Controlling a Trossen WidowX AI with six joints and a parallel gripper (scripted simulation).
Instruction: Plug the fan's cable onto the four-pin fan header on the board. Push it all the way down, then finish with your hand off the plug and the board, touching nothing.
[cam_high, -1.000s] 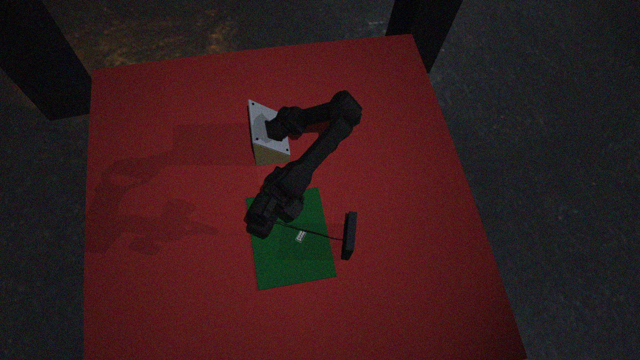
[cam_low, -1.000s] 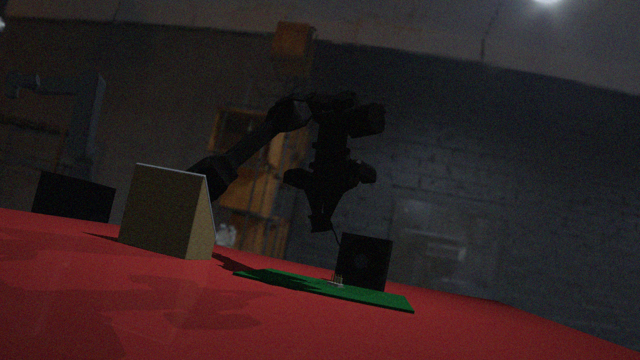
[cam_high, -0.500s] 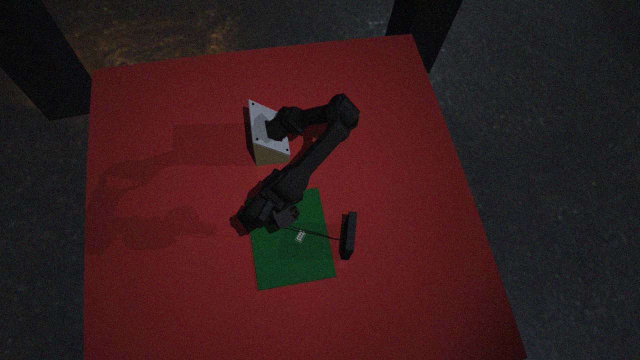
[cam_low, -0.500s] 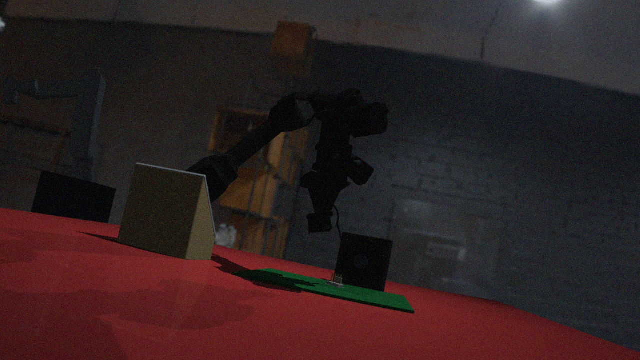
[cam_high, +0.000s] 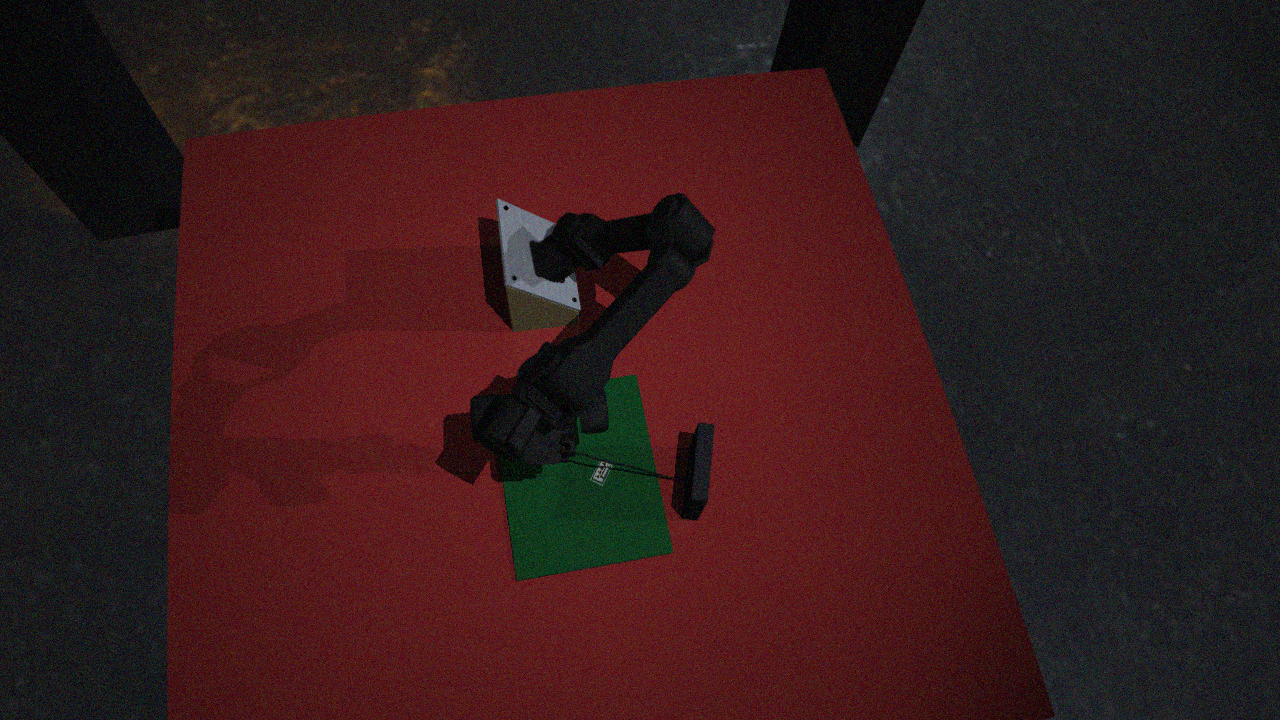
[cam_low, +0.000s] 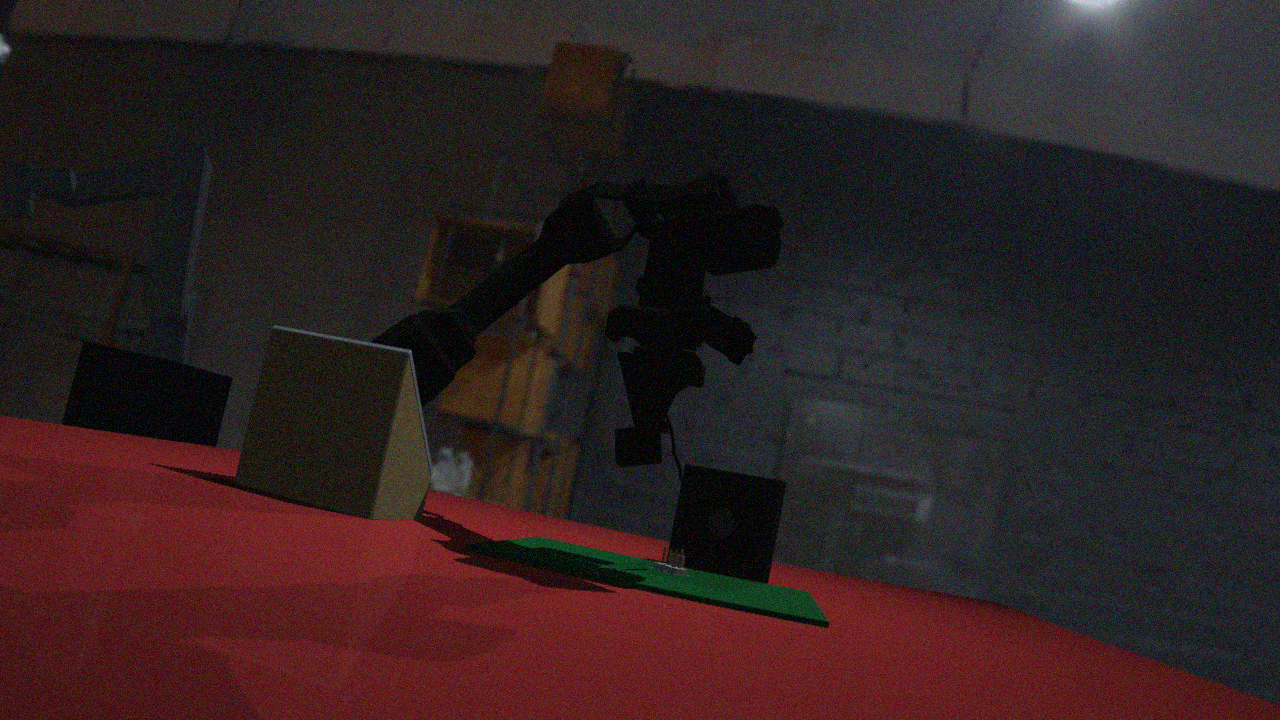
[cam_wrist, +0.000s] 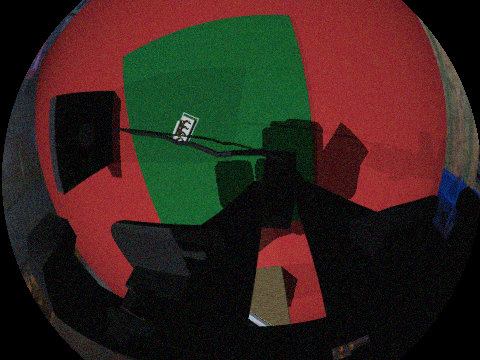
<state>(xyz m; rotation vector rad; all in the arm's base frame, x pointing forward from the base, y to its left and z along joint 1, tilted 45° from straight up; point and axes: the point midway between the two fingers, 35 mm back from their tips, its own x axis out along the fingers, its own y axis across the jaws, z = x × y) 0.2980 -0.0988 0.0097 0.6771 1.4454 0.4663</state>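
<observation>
The green board lies 3 cm ahead of my gripper tip, 5 cm to the left of it and 14 cm below it. From my gripper tip the other things lie so: black plug 1 cm behind, 1 cm below; then four-pin header 4 cm ahead, 9 cm to the left, 12 cm below; then black fan 8 cm ahead, 22 cm to the left, 6 cm below.
</observation>
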